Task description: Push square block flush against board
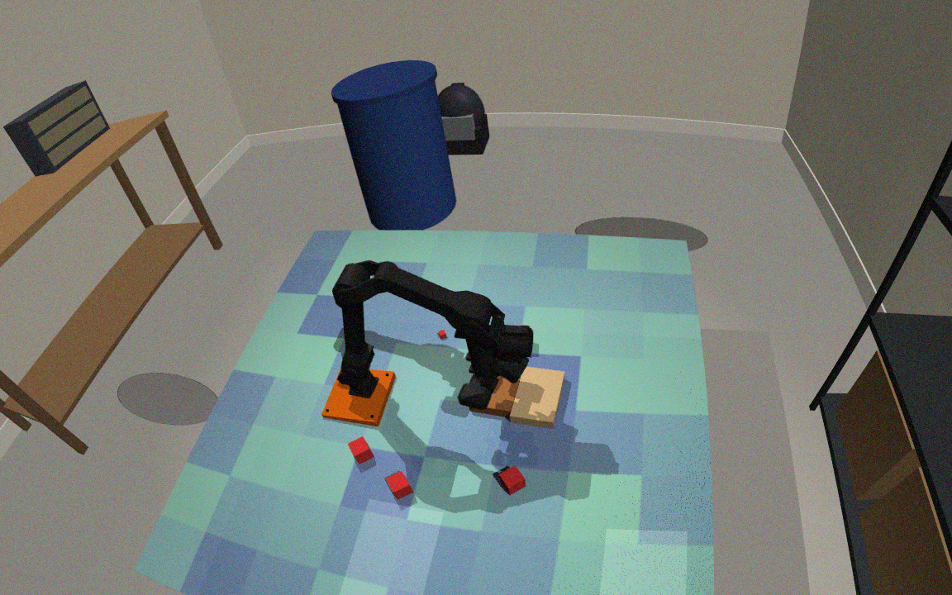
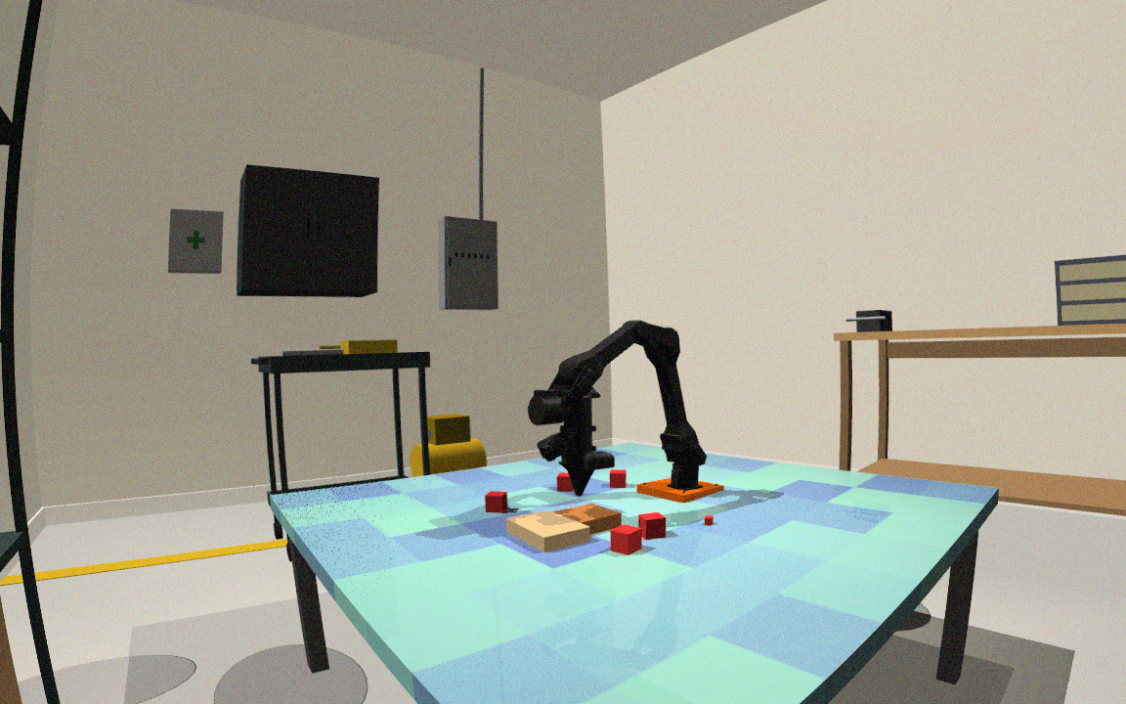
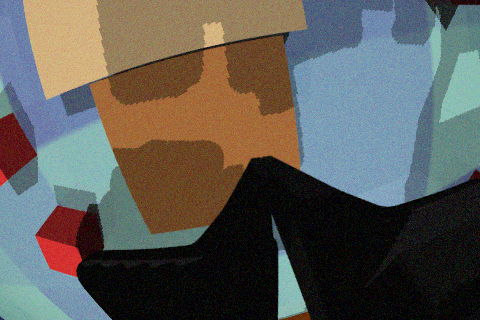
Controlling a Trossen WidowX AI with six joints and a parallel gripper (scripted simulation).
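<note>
The flat brown square block lies 30 mm to the left of my gripper tip and 40 mm below it. Round my gripper tip: board (100 mm ahead, 30 mm to the left, 40 mm below); tiny red piece (190 mm behind, 190 mm to the left, 50 mm below).
</note>
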